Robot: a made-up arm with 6 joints. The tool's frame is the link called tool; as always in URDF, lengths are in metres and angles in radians. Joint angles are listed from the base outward.
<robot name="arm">
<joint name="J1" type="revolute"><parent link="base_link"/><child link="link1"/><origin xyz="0.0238 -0.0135 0.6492"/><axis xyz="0 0 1"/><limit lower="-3.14" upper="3.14"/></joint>
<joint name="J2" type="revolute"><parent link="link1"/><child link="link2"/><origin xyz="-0.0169 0.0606 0.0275" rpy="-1.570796 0 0"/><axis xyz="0 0 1"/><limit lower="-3.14" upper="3.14"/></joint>
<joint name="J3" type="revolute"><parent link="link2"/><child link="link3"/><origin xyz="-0.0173 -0.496 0.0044"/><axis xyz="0 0 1"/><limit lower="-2.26" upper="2.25"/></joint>
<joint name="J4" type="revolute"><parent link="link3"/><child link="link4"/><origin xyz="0.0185 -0.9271 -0.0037" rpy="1.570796 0 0"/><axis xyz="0 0 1"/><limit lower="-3.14" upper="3.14"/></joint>
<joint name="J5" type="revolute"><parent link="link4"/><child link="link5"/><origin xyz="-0.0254 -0.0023 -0.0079" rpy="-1.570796 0 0"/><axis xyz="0 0 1"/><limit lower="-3.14" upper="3.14"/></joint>
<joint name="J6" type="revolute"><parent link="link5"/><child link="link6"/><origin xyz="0.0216 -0.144 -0.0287" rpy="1.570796 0 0"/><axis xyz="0 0 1"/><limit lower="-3.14" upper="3.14"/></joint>
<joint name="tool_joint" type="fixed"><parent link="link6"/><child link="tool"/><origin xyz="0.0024 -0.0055 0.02" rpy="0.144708 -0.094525 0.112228"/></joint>
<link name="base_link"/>
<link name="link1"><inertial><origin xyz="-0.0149 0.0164 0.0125"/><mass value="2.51"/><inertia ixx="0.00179" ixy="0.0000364" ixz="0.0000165" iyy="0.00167" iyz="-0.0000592" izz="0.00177"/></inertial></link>
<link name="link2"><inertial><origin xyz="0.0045 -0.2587 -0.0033"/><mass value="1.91"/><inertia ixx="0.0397" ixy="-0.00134" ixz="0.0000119" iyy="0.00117" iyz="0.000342" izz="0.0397"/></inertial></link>
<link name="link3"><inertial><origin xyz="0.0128 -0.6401 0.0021"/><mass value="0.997"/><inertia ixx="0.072" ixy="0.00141" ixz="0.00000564" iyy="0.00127" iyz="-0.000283" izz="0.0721"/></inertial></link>
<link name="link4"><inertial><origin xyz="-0.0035 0.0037 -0.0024"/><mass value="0.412"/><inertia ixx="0.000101" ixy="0" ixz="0" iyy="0.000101" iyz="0" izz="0.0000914"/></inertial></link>
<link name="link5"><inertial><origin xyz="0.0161 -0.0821 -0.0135"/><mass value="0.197"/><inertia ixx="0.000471" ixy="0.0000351" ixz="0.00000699" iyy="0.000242" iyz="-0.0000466" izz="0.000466"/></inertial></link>
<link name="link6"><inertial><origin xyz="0.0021 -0.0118 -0.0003"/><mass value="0.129"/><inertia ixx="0.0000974" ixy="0" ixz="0" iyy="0.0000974" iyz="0" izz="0.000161"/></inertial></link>
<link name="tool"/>
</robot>
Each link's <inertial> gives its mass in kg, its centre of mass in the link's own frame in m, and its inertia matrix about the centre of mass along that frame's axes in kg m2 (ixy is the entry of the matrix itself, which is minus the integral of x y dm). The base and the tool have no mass. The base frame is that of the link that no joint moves.
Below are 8 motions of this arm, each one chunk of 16 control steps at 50 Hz.
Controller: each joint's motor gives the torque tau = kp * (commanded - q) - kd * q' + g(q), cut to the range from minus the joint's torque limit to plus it. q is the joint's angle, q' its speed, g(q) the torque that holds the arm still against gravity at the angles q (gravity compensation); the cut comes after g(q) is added. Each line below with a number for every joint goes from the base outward.
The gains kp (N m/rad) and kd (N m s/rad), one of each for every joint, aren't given. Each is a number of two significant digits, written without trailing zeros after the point. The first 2 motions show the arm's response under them.
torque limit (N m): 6.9 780 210 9 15 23
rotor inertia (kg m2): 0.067 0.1 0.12 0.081 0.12 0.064
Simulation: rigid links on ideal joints. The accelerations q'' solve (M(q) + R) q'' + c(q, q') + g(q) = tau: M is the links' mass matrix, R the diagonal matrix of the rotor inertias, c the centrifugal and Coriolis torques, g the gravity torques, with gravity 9.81 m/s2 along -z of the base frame. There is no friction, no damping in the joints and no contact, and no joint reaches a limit. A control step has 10 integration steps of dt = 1/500 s. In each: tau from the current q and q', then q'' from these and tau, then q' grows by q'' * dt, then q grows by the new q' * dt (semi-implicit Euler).
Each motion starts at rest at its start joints. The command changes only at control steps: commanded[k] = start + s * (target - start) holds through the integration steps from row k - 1 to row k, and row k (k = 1, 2, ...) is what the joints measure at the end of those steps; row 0 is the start. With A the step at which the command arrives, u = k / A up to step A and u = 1 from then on. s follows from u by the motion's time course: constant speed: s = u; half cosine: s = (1 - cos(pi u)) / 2; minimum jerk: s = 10 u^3 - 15 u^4 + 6 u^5; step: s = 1 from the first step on.
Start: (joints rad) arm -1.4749 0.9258 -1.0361 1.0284 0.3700 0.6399
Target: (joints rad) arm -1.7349 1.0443 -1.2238 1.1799 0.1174 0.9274
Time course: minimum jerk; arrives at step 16
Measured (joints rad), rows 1 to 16:
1: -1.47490 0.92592 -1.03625 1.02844 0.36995 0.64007
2: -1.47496 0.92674 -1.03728 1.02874 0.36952 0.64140
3: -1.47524 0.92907 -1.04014 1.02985 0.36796 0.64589
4: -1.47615 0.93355 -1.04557 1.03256 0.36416 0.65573
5: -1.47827 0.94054 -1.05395 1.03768 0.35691 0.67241
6: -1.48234 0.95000 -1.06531 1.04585 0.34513 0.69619
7: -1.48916 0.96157 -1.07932 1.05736 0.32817 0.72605
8: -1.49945 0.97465 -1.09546 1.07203 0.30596 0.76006
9: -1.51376 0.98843 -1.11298 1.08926 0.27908 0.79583
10: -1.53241 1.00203 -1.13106 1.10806 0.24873 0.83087
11: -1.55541 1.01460 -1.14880 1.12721 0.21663 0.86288
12: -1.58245 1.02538 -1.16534 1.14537 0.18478 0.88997
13: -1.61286 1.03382 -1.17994 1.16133 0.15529 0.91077
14: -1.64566 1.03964 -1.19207 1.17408 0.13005 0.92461
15: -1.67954 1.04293 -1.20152 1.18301 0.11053 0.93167
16: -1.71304 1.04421 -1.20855 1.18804 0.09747 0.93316
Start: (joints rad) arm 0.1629 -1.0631 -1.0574 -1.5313 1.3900 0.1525
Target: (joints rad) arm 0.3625 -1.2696 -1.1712 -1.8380 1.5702 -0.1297
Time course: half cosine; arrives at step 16
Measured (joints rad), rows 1 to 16:
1: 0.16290 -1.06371 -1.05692 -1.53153 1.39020 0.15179
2: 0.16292 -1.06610 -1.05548 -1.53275 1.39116 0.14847
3: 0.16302 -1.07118 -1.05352 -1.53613 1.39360 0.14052
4: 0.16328 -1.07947 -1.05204 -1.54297 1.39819 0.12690
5: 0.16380 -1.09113 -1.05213 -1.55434 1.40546 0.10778
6: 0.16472 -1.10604 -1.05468 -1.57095 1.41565 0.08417
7: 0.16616 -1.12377 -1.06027 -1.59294 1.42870 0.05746
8: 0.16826 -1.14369 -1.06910 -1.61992 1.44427 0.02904
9: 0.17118 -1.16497 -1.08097 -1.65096 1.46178 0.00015
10: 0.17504 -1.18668 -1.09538 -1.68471 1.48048 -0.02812
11: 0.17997 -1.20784 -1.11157 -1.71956 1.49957 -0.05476
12: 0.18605 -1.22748 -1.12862 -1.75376 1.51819 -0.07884
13: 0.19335 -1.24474 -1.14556 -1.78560 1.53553 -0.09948
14: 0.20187 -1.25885 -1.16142 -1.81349 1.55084 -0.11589
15: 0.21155 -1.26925 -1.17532 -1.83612 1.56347 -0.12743
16: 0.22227 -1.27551 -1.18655 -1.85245 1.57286 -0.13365
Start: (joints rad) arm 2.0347 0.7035 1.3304 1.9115 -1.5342 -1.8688
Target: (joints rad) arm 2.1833 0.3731 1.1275 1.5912 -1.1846 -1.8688
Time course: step
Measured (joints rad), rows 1 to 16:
1: 2.03250 0.59434 1.40471 1.90904 -1.49558 -1.86822
2: 2.03202 0.48814 1.40799 1.89320 -1.42610 -1.86733
3: 2.03433 0.42767 1.33260 1.84996 -1.34494 -1.86706
4: 2.03825 0.38928 1.23939 1.77556 -1.26170 -1.86767
5: 2.04339 0.36373 1.15599 1.68647 -1.18779 -1.86876
6: 2.04990 0.34780 1.09292 1.60040 -1.13210 -1.86979
7: 2.05800 0.34008 1.05229 1.53093 -1.09884 -1.87041
8: 2.06774 0.33917 1.03233 1.48567 -1.08737 -1.87053
9: 2.07889 0.34328 1.02946 1.46623 -1.09352 -1.87027
10: 2.09105 0.35043 1.03924 1.46950 -1.11129 -1.86982
11: 2.10378 0.35873 1.05706 1.48950 -1.13458 -1.86934
12: 2.11677 0.36666 1.07860 1.51916 -1.15823 -1.86894
13: 2.12978 0.37319 1.10021 1.55175 -1.17864 -1.86866
14: 2.14273 0.37781 1.11915 1.58180 -1.19384 -1.86850
15: 2.15555 0.38046 1.13374 1.60560 -1.20321 -1.86842
16: 2.16820 0.38137 1.14332 1.62129 -1.20716 -1.86842

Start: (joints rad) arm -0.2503 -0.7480 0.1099 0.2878 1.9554 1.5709
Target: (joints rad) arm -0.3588 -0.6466 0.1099 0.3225 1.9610 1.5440
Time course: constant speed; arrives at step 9
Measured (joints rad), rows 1 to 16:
1: -0.25022 -0.74427 0.10575 0.28823 1.95571 1.57012
2: -0.25011 -0.73745 0.10061 0.28954 1.95646 1.56800
3: -0.25007 -0.72836 0.09658 0.29188 1.95755 1.56485
4: -0.25027 -0.71764 0.09456 0.29511 1.95879 1.56125
5: -0.25091 -0.70583 0.09460 0.29900 1.95996 1.55770
6: -0.25222 -0.69339 0.09635 0.30328 1.96088 1.55441
7: -0.25446 -0.68069 0.09923 0.30769 1.96146 1.55138
8: -0.25788 -0.66802 0.10262 0.31207 1.96170 1.54848
9: -0.26272 -0.65556 0.10596 0.31630 1.96167 1.54561
10: -0.26929 -0.64717 0.11301 0.31991 1.96118 1.54347
11: -0.27767 -0.64222 0.12035 0.32246 1.96024 1.54262
12: -0.28773 -0.63988 0.12577 0.32388 1.95908 1.54277
13: -0.29917 -0.63944 0.12841 0.32434 1.95798 1.54335
14: -0.31156 -0.64026 0.12833 0.32415 1.95718 1.54389
15: -0.32446 -0.64181 0.12607 0.32364 1.95684 1.54419
16: -0.33746 -0.64364 0.12240 0.32306 1.95701 1.54425

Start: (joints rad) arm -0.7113 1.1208 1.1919 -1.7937 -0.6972 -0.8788
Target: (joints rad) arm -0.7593 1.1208 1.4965 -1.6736 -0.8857 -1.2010
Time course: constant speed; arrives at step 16
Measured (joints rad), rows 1 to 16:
1: -0.71142 1.11964 1.19457 -1.79250 -0.69805 -0.88409
2: -0.71174 1.11812 1.20060 -1.78895 -0.70104 -0.89841
3: -0.71231 1.11701 1.20998 -1.78292 -0.70682 -0.91968
4: -0.71316 1.11657 1.22263 -1.77499 -0.71547 -0.94388
5: -0.71429 1.11677 1.23824 -1.76601 -0.72663 -0.96775
6: -0.71570 1.11746 1.25631 -1.75683 -0.73971 -0.98985
7: -0.71737 1.11841 1.27620 -1.74808 -0.75398 -1.01023
8: -0.71927 1.11943 1.29723 -1.74010 -0.76877 -1.02968
9: -0.72138 1.12035 1.31879 -1.73293 -0.78351 -1.04897
10: -0.72368 1.12108 1.34037 -1.72641 -0.79781 -1.06856
11: -0.72615 1.12158 1.36162 -1.72026 -0.81144 -1.08855
12: -0.72878 1.12184 1.38234 -1.71416 -0.82434 -1.10879
13: -0.73158 1.12192 1.40246 -1.70787 -0.83656 -1.12912
14: -0.73456 1.12185 1.42202 -1.70120 -0.84823 -1.14941
15: -0.73772 1.12170 1.44110 -1.69408 -0.85953 -1.16961
16: -0.74109 1.12150 1.45986 -1.68655 -0.87062 -1.18973

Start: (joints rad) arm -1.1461 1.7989 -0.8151 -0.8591 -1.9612 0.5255
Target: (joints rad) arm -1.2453 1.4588 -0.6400 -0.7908 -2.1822 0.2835
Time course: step
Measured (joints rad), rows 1 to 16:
1: -1.14511 1.67515 -0.67041 -0.86012 -1.98997 0.46182
2: -1.14677 1.57340 -0.60393 -0.86194 -2.03459 0.35366
3: -1.15023 1.50849 -0.60679 -0.85515 -2.08359 0.27040
4: -1.15472 1.46712 -0.63758 -0.83793 -2.12955 0.23534
5: -1.15971 1.44262 -0.67343 -0.81378 -2.16724 0.23911
6: -1.16483 1.43063 -0.70219 -0.78830 -2.19413 0.26026
7: -1.16987 1.42760 -0.71859 -0.76669 -2.20998 0.28072
8: -1.17479 1.43047 -0.72199 -0.75243 -2.21616 0.29195
9: -1.17972 1.43668 -0.71457 -0.74679 -2.21493 0.29376
10: -1.18478 1.44422 -0.69992 -0.74908 -2.20890 0.29017
11: -1.19010 1.45164 -0.68179 -0.75733 -2.20055 0.28549
12: -1.19572 1.45798 -0.66346 -0.76896 -2.19193 0.28233
13: -1.20166 1.46271 -0.64730 -0.78142 -2.18451 0.28130
14: -1.20790 1.46566 -0.63475 -0.79262 -2.17908 0.28177
15: -1.21439 1.46694 -0.62637 -0.80115 -2.17589 0.28277
16: -1.22109 1.46683 -0.62205 -0.80632 -2.17474 0.28361

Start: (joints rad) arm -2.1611 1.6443 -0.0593 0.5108 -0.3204 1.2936
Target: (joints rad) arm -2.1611 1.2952 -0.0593 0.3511 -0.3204 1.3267
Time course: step
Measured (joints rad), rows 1 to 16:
1: -2.16124 1.52157 0.09027 0.49775 -0.31296 1.30210
2: -2.16171 1.43082 0.13499 0.46932 -0.29558 1.31656
3: -2.16235 1.36962 0.10235 0.43335 -0.27888 1.32785
4: -2.16318 1.32324 0.04187 0.39607 -0.27121 1.33289
5: -2.16411 1.28956 -0.02434 0.36286 -0.27558 1.33276
6: -2.16495 1.26739 -0.08294 0.33718 -0.29087 1.33019
7: -2.16551 1.25543 -0.12682 0.32047 -0.31322 1.32755
8: -2.16567 1.25195 -0.15330 0.31247 -0.33761 1.32600
9: -2.16543 1.25487 -0.16294 0.31175 -0.35920 1.32564
10: -2.16490 1.26202 -0.15843 0.31633 -0.37429 1.32601
11: -2.16421 1.27136 -0.14365 0.32410 -0.38085 1.32654
12: -2.16351 1.28120 -0.12283 0.33318 -0.37870 1.32690
13: -2.16288 1.29024 -0.09989 0.34207 -0.36913 1.32699
14: -2.16237 1.29760 -0.07801 0.34972 -0.35448 1.32690
15: -2.16198 1.30286 -0.05947 0.35552 -0.33755 1.32673
16: -2.16169 1.30591 -0.04555 0.35925 -0.32100 1.32660

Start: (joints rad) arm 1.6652 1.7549 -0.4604 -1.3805 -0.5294 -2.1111
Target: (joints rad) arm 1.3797 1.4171 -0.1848 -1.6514 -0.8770 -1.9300
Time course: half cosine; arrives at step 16
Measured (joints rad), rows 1 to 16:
1: 1.66520 1.75362 -0.45877 -1.38082 -0.52968 -2.11064
2: 1.66515 1.74890 -0.45320 -1.38249 -0.53114 -2.10852
3: 1.66498 1.73936 -0.44303 -1.38690 -0.53511 -2.10343
4: 1.66456 1.72443 -0.42867 -1.39527 -0.54302 -2.09472
5: 1.66376 1.70412 -0.41104 -1.40832 -0.55608 -2.08248
6: 1.66244 1.67889 -0.39118 -1.42613 -0.57504 -2.06737
7: 1.66046 1.64958 -0.37012 -1.44821 -0.60005 -2.05025
8: 1.65769 1.61733 -0.34874 -1.47359 -0.63067 -2.03201
9: 1.65402 1.58342 -0.32780 -1.50102 -0.66583 -2.01345
10: 1.64937 1.54929 -0.30789 -1.52911 -0.70403 -1.99528
11: 1.64370 1.51637 -0.28948 -1.55650 -0.74342 -1.97814
12: 1.63705 1.48604 -0.27296 -1.58193 -0.78204 -1.96264
13: 1.62945 1.45958 -0.25864 -1.60435 -0.81795 -1.94934
14: 1.62095 1.43808 -0.24680 -1.62295 -0.84943 -1.93875
15: 1.61158 1.42240 -0.23769 -1.63714 -0.87500 -1.93130
16: 1.60139 1.41318 -0.23152 -1.64656 -0.89356 -1.92727

